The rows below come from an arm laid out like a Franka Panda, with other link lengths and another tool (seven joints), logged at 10 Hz.
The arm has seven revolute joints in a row. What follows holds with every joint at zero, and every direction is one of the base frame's. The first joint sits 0.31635 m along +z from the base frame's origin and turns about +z. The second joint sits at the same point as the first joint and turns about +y. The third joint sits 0.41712 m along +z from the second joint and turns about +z. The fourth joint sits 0.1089 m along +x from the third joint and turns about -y. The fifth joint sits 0.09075 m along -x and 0.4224 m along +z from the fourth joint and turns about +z. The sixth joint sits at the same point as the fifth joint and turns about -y. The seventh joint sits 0.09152 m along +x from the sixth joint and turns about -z. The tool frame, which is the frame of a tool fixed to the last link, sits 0.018 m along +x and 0.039 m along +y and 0.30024 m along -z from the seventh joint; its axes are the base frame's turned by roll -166.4, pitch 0 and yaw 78.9 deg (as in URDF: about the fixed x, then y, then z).
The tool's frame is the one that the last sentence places.
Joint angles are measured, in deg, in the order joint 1, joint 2, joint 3, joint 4, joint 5, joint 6, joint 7. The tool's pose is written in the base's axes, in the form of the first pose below.
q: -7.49, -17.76, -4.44, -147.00, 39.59, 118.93, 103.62
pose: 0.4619 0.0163 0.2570 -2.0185 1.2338 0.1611
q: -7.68, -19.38, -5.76, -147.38, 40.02, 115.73, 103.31
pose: 0.4483 0.0191 0.2672 -1.9869 1.2229 0.1966
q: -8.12, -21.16, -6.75, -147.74, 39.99, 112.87, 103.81
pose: 0.4348 0.0201 0.2779 -1.9595 1.2233 0.2244
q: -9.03, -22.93, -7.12, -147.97, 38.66, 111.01, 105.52
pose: 0.4225 0.0141 0.2864 -1.9526 1.2466 0.2341
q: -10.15, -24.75, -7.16, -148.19, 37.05, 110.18, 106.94
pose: 0.4138 0.0042 0.2942 -1.9572 1.2691 0.2189
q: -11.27, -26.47, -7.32, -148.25, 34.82, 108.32, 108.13
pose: 0.4002 -0.0050 0.3011 -1.9736 1.2837 0.2224
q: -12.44, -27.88, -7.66, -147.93, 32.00, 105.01, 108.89
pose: 0.3812 -0.0138 0.3073 -2.0016 1.2887 0.2526
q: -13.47, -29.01, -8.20, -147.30, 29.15, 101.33, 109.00
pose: 0.3620 -0.0230 0.3140 -2.0338 1.2835 0.2884
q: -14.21, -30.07, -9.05, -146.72, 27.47, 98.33, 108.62
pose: 0.3477 -0.0303 0.3222 -2.0459 1.2730 0.3108
